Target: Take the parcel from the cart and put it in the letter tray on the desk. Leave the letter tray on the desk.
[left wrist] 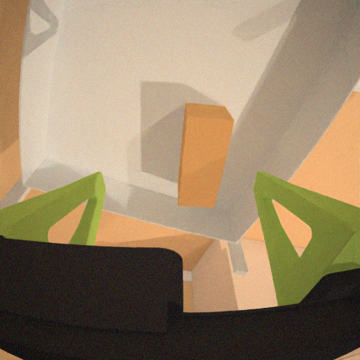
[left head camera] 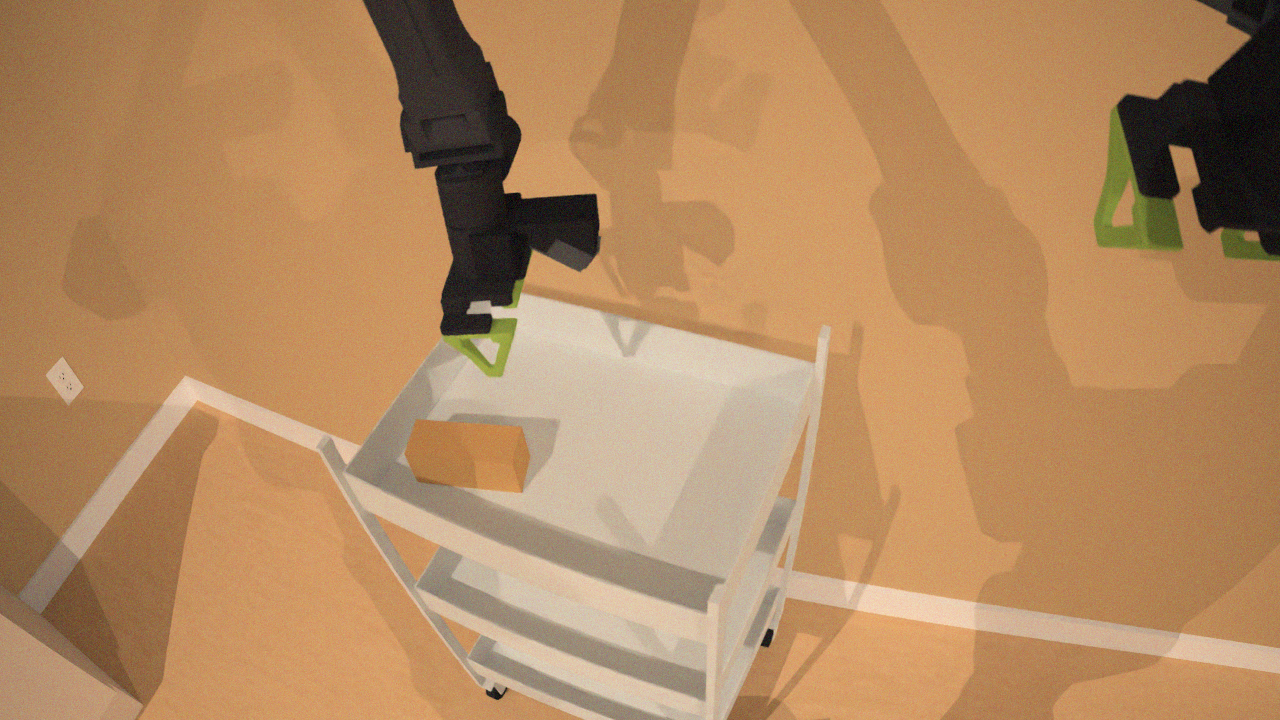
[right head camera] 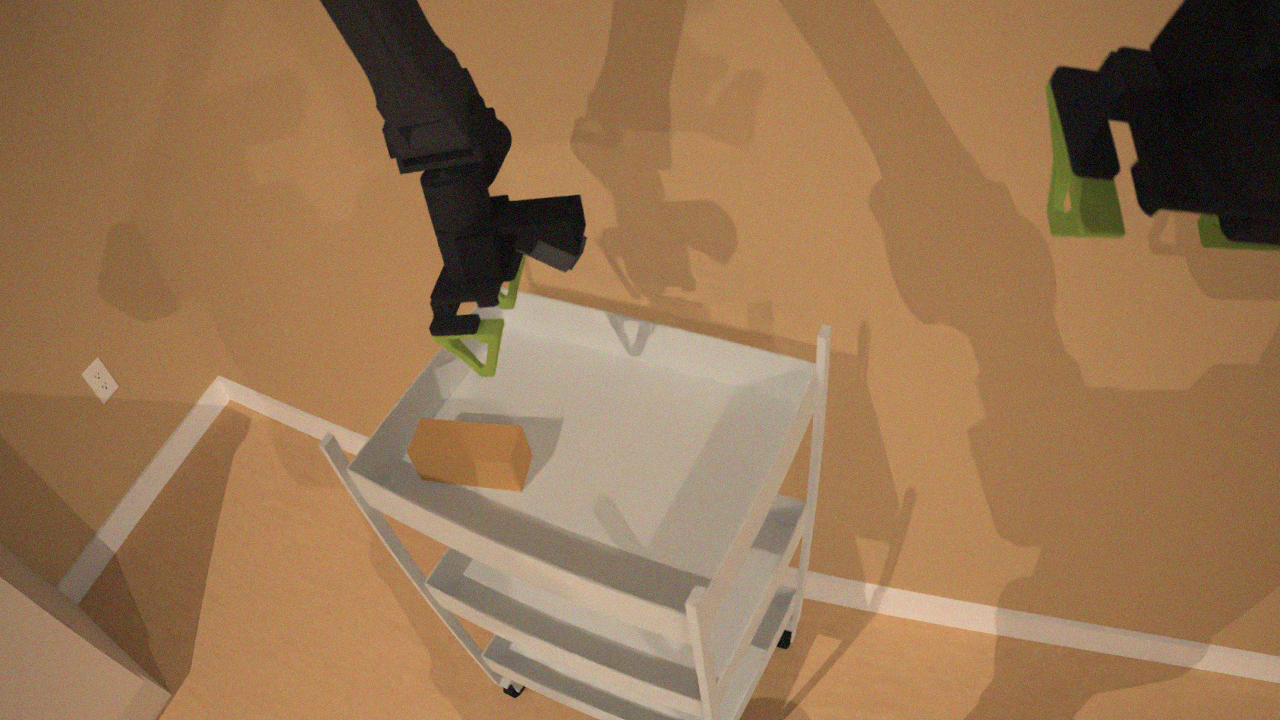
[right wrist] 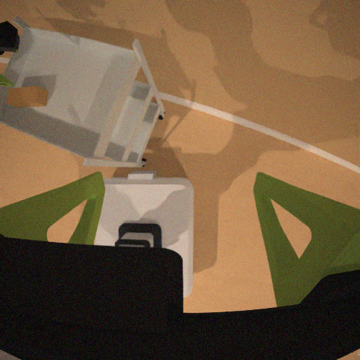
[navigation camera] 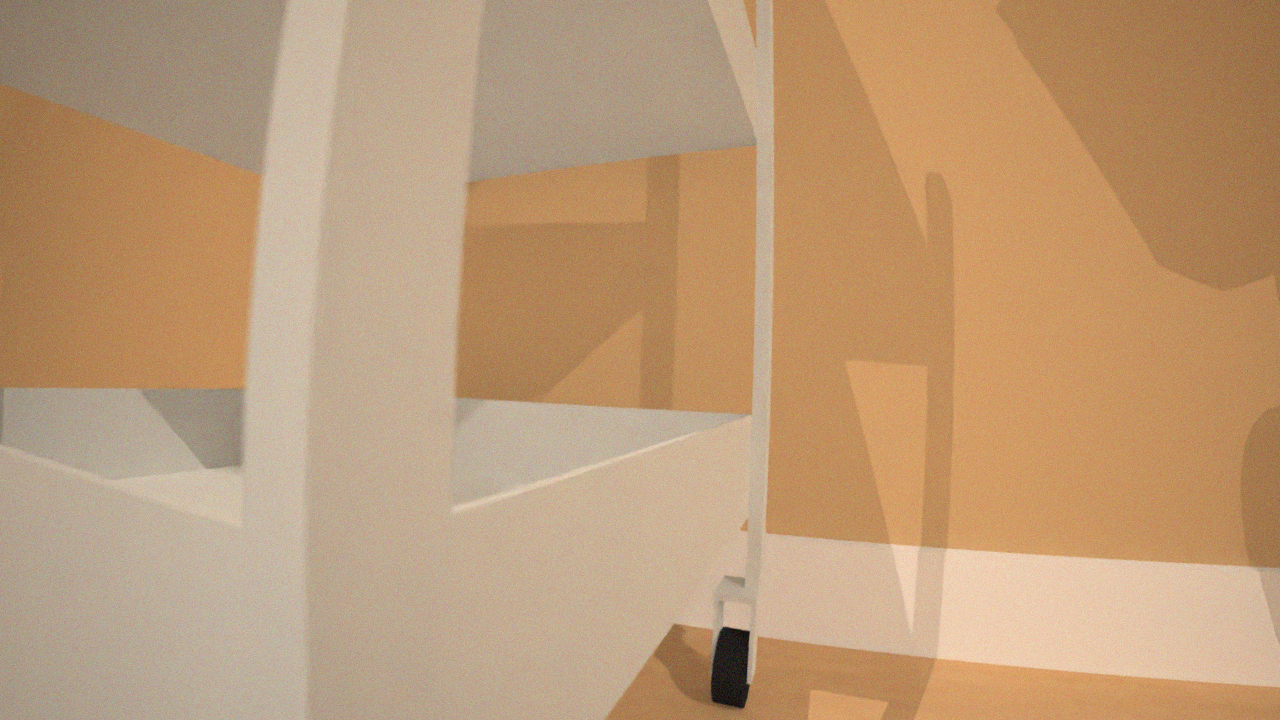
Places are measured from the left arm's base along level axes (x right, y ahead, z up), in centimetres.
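Pixels of known places: left gripper, fingertip midpoint: (left head camera: 503, 340) (right head camera: 498, 340); right gripper, fingertip midpoint: (left head camera: 1163, 240) (right head camera: 1130, 228).
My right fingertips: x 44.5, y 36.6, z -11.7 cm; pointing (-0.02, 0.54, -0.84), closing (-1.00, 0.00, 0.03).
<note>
Behind a point stands the place of what it marks.
The orange-brown parcel (left head camera: 465, 456) @[z -56.0, x -6.2, y 59.2 cm] (right head camera: 469, 454) @[z -56.0, x -5.8, y 59.3 cm] (left wrist: 205, 160) (right wrist: 27, 96) lies on the top shelf of the white cart (left head camera: 537, 557) @[z -54.4, x 3.5, y 45.9 cm] (right head camera: 537, 557) @[z -61.2, x 2.3, y 49.6 cm] (left wrist: 300, 92) (navigation camera: 384, 268) @[z -104.2, x 20.4, y 38.9 cm], near a corner at the left in the head views. My left gripper (left head camera: 508, 329) @[z -44.2, x -0.3, y 64.4 cm] (right head camera: 498, 338) @[z -44.2, x -0.3, y 64.4 cm] (left wrist: 179, 179) is open and empty, above the cart's left side, behind the parcel in the head views and apart from it. My right gripper (left head camera: 1199, 246) @[z -11.7, x 44.5, y 36.6 cm] (right head camera: 1163, 234) @[z -11.7, x 44.5, y 36.6 cm] (right wrist: 178, 180) is open and empty, to the right of the cart. The desk and letter tray do not show.
The cart has raised rims, corner posts and lower shelves. A pale block-like object (left head camera: 53, 671) @[z -94.4, x -102.1, y 31.3 cm] (right head camera: 71, 644) @[z -89.9, x -101.8, y 32.3 cm] stands at the lower left in the head views. A white rounded body with a black handle (right wrist: 145, 200) shows below the right gripper. A wall outlet (left head camera: 64, 380) @[z -86.9, x -140.9, y 102.0 cm] (right head camera: 100, 380) @[z -87.3, x -141.0, y 102.2 cm] is at the left.
</note>
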